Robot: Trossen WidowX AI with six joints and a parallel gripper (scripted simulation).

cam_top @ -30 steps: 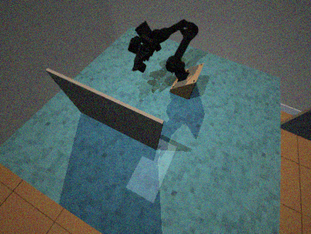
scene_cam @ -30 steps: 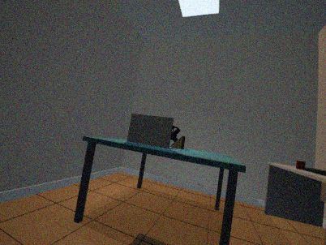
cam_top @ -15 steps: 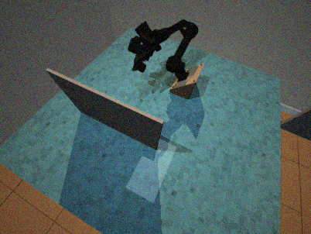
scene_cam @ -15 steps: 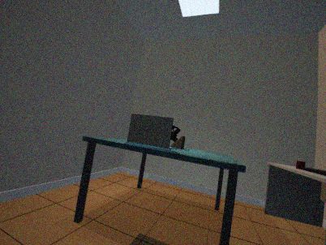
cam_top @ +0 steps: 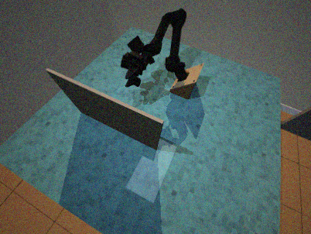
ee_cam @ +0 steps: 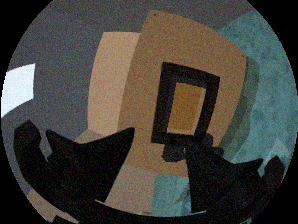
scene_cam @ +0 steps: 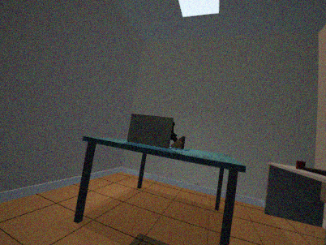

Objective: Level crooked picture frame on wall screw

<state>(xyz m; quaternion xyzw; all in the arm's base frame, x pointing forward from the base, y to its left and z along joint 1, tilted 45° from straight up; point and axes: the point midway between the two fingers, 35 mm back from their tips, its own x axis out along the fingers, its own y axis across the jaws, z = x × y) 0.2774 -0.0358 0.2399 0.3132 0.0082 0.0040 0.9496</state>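
Now: gripper tip 13 cm short of the picture frame, 1 cm to the left of it and 5 cm above it. Also, from my gripper tip: wall panel (14 cm ahead, 6 cm below).
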